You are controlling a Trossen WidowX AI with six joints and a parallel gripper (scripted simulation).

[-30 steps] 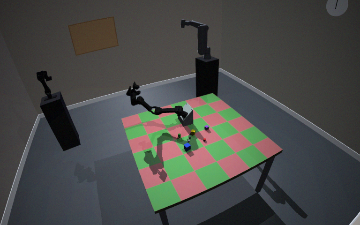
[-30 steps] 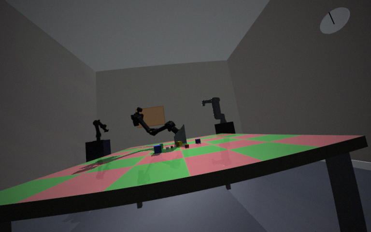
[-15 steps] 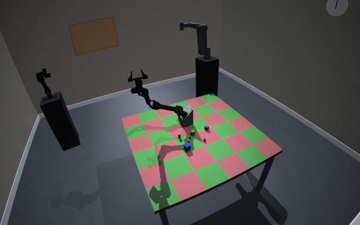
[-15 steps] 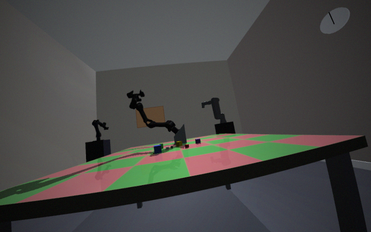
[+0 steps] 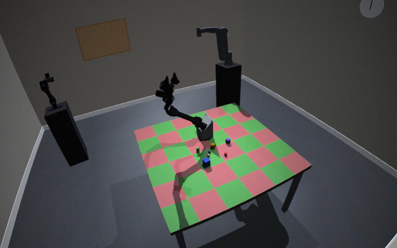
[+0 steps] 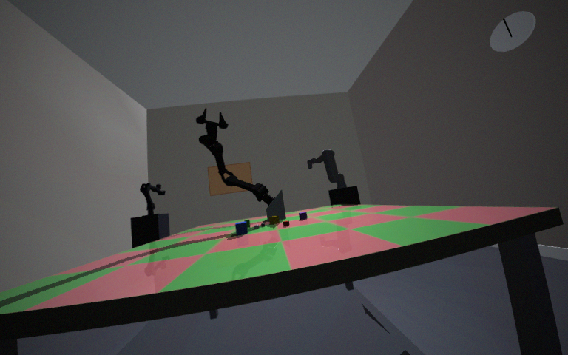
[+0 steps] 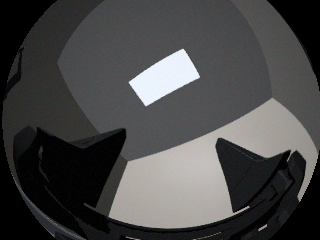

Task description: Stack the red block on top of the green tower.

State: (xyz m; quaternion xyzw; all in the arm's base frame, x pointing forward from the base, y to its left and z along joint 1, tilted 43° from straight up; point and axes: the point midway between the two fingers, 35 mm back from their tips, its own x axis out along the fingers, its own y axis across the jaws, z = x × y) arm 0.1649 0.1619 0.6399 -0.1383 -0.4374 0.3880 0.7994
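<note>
The red block is 280 mm ahead of my gripper tip, 310 mm to the left of it and 740 mm below it. Round my gripper tip: yellow block 120 mm ahead, 280 mm to the left, 730 mm below; then blue block 270 mm ahead, 110 mm to the left, 730 mm below; then tiny white cube 200 mm ahead, 170 mm to the left, 740 mm below.
</note>
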